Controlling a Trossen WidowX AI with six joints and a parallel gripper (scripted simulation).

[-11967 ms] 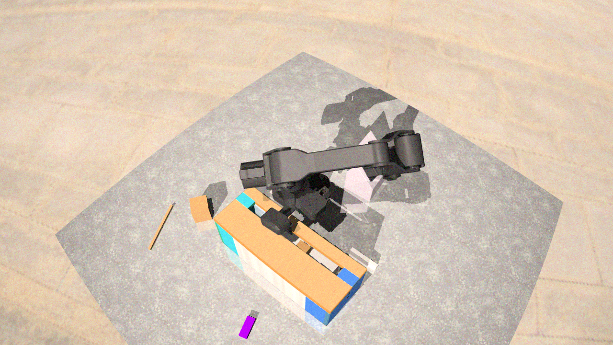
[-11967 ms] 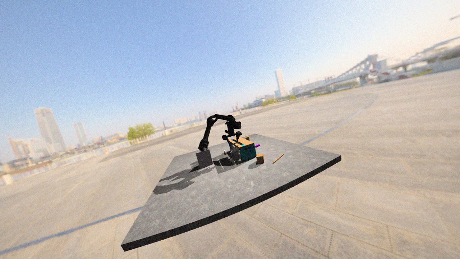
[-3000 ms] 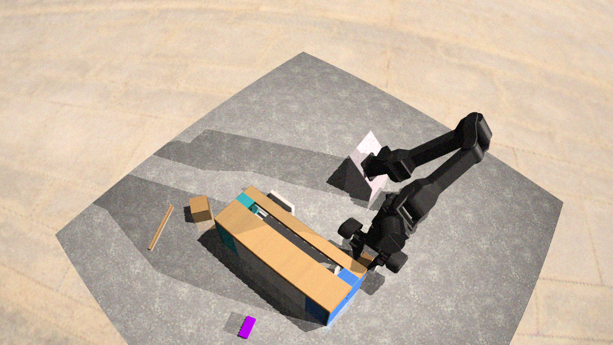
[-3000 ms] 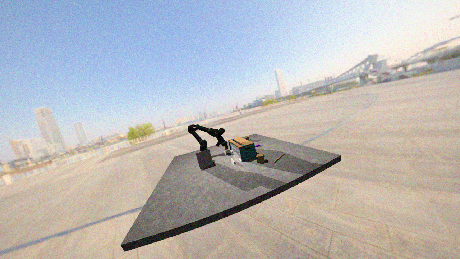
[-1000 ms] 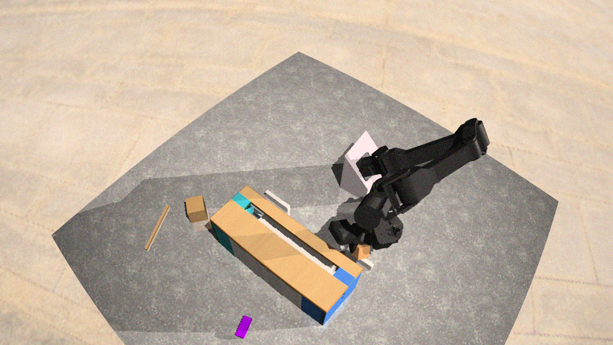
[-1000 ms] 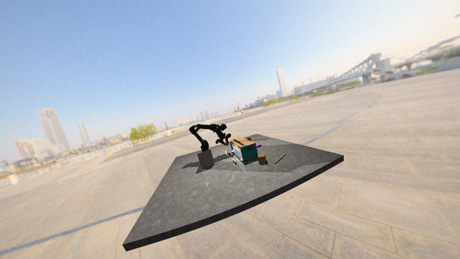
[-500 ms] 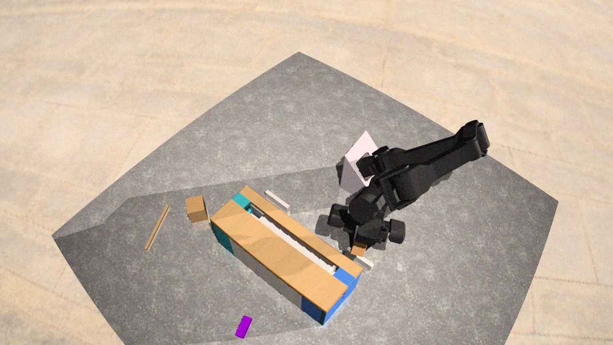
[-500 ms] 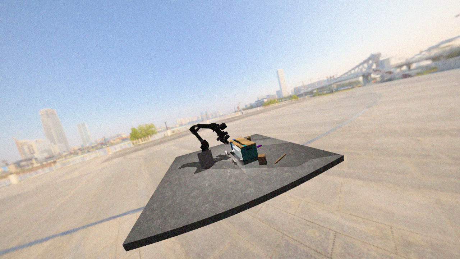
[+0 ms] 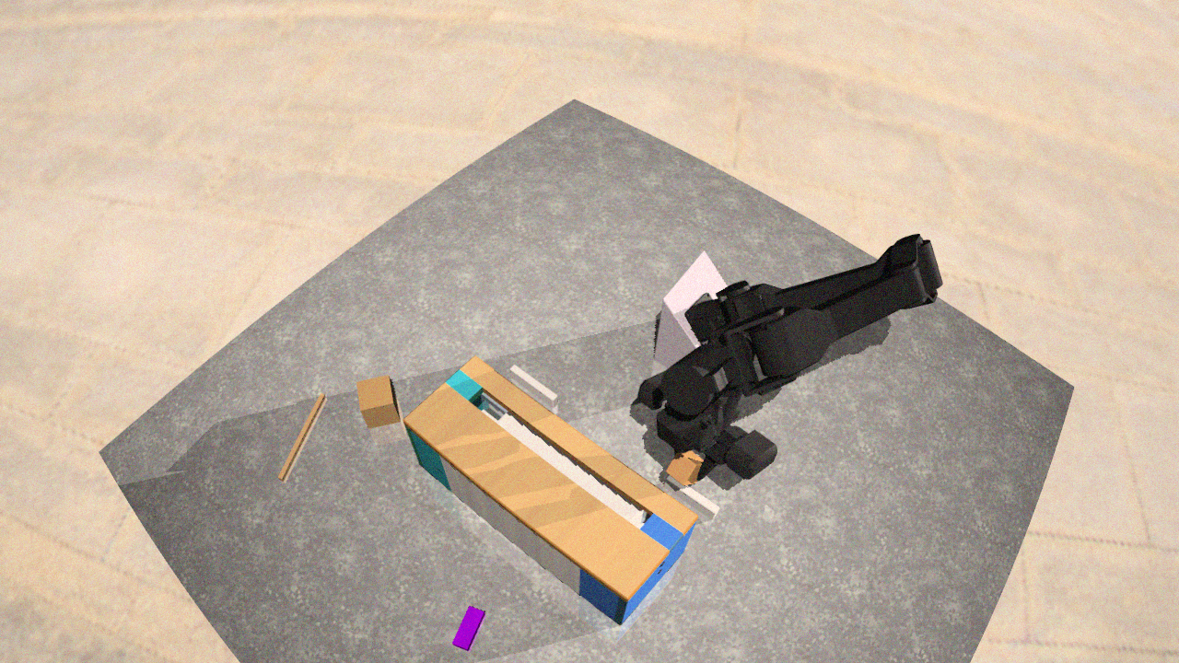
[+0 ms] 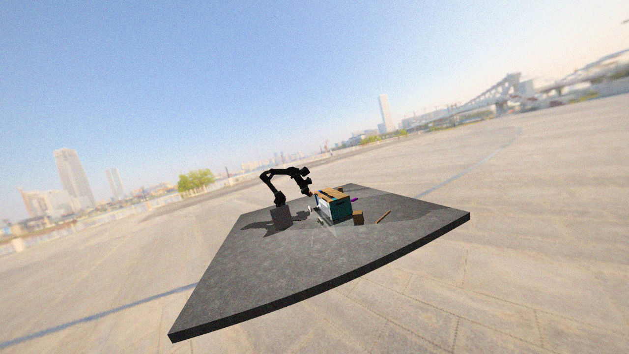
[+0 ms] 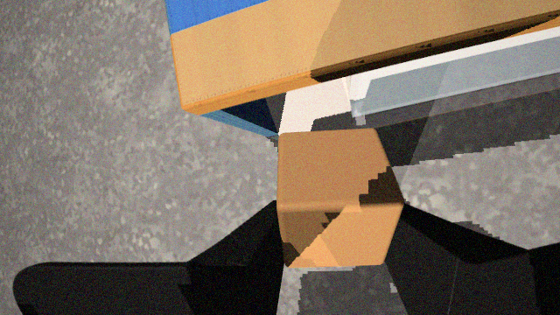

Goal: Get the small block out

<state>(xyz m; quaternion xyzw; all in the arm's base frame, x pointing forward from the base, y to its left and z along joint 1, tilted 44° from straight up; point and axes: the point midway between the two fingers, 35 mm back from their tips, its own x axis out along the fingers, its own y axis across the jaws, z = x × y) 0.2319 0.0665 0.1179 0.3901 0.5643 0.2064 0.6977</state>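
Now: gripper tip 20 mm below the tan block and 10 mm short of it. Also, from my gripper tip: thin wooden stick (510 mm to the right, 290 mm ahead, 120 mm below); tan-topped box (140 mm to the right, 80 mm ahead, 60 mm below).
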